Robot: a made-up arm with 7 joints.
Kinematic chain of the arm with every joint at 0, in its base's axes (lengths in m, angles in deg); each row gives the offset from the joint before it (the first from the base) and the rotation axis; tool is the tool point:
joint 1: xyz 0 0 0.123 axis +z
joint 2: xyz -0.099 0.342 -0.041 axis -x
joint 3: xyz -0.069 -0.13 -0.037 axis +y
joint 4: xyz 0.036 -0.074 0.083 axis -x
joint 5: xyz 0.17 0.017 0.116 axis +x
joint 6: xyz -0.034 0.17 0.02 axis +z
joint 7: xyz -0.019 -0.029 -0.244 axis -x
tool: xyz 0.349 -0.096 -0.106
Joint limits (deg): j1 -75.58..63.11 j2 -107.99..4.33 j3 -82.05..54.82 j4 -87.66..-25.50 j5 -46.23..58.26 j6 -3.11..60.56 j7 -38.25..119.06
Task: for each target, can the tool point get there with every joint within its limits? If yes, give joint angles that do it. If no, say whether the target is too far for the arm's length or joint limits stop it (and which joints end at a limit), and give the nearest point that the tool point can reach.
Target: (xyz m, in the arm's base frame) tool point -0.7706 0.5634 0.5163
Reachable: no: joint limits stop it (at a limit: joint 2, joint 3, joint 5, joint 6, joint 7) | nearest point -0.7157 0.5233 0.4874 | short by 0.074 m
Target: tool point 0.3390 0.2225 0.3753
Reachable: yes | joints -9.75 -19.25 -13.22 -68.93 9.09 19.22 7.17
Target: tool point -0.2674 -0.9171 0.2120
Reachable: no: joint limits stop it (at a limit: joint 1, joint 3, joint 5, joint 6, joint 7) | nearest point -0.2367 -0.8014 0.2058 | short by 0.120 m
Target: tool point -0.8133 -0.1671 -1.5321
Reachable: no: too far | nearest point -0.5292 -0.1087 -0.6341 | short by 0.944 m
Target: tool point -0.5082 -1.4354 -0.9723
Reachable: no: too far | nearest point -0.3940 -0.6578 -0.4827 | short by 0.926 m
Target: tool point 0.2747 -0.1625 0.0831
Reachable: yes | joints -48.77 -98.64 -22.20 -43.65 -12.85 34.15 39.47
